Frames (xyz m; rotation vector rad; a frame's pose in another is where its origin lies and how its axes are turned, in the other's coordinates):
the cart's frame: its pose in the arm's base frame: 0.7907 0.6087 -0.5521 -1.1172 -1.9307 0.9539
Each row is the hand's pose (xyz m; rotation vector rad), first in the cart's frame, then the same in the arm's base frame.
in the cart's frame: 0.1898 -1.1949 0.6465 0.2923 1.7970 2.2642
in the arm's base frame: -0.2850 0.1939 0.1912 -2.2214 1.3505 0.3362
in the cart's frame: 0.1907 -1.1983 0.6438 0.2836 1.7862 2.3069
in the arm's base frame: -0.2844 0.1942 0.1956 -2.2371 1.3864 0.3365
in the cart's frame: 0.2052 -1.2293 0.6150 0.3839 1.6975 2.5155
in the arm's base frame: -0.2777 0.2033 0.2389 -2.2350 1.5942 0.4446
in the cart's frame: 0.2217 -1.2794 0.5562 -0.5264 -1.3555 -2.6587
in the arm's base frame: -0.2540 0.2149 0.3133 -2.2106 1.9294 0.6725
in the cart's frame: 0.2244 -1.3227 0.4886 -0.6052 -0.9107 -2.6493
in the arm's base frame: -0.2149 0.2185 0.3834 2.0153 -2.0716 -0.8782
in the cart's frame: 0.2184 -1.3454 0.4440 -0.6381 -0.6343 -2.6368
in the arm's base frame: -0.1839 0.2161 0.4231 1.7954 -2.0074 -0.9601
